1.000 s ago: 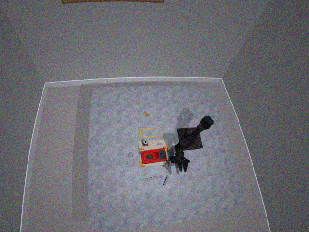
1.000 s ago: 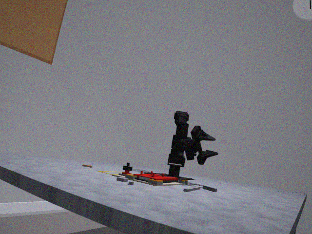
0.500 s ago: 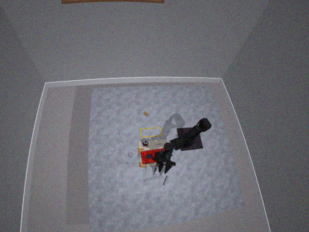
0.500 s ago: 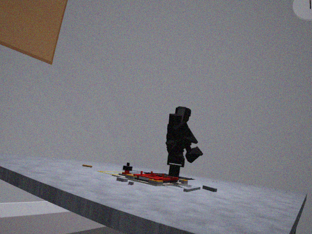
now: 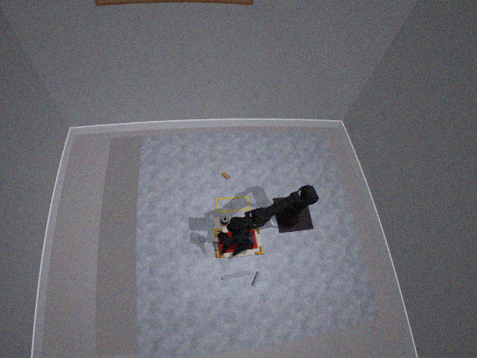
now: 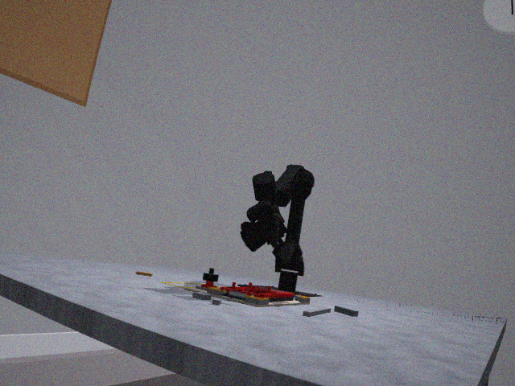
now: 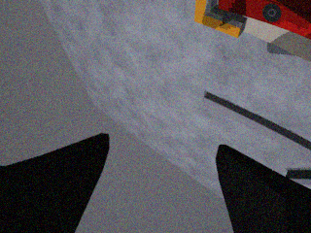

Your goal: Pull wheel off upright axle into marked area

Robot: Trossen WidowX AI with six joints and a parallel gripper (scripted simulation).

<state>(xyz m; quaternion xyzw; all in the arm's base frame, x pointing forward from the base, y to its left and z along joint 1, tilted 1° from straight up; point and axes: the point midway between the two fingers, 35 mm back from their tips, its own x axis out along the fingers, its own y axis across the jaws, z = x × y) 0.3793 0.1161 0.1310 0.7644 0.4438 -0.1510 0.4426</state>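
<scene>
The dark wheel is 4 cm behind my gripper tip, 20 cm to the right of it and 8 cm below it. From my gripper tip the other things lie so: upright axle 4 cm behind, 20 cm to the right, 9 cm below; tan brick 11 cm behind, 49 cm to the right, 12 cm below.
</scene>
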